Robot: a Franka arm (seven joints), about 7 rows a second.
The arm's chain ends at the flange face. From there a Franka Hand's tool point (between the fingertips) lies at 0.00 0.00 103.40 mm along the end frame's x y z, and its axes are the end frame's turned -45 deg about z.
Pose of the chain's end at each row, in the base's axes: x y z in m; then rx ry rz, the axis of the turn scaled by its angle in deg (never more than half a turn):
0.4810, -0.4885, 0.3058, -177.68, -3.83, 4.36
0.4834, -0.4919, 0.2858, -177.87, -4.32, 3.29
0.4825, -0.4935, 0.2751, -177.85, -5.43, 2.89
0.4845, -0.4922, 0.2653, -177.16, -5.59, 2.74
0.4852, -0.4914, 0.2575, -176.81, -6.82, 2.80
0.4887, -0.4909, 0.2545, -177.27, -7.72, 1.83
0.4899, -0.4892, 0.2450, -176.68, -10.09, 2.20
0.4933, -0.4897, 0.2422, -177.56, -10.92, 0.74
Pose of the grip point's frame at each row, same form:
0.4758, -0.4846, 0.2026, -161.89, -71.18, 2.69
0.4795, -0.4883, 0.1825, -162.10, -71.80, 1.82
0.4790, -0.4899, 0.1718, -161.74, -72.86, 1.45
0.4812, -0.4874, 0.1621, -161.12, -72.77, 0.91
0.4817, -0.4861, 0.1543, -160.34, -73.78, 0.79
0.4864, -0.4864, 0.1512, -160.60, -74.87, 0.18
0.4870, -0.4839, 0.1418, -159.10, -76.80, 0.25
0.4922, -0.4860, 0.1389, -159.85, -78.03, -0.57

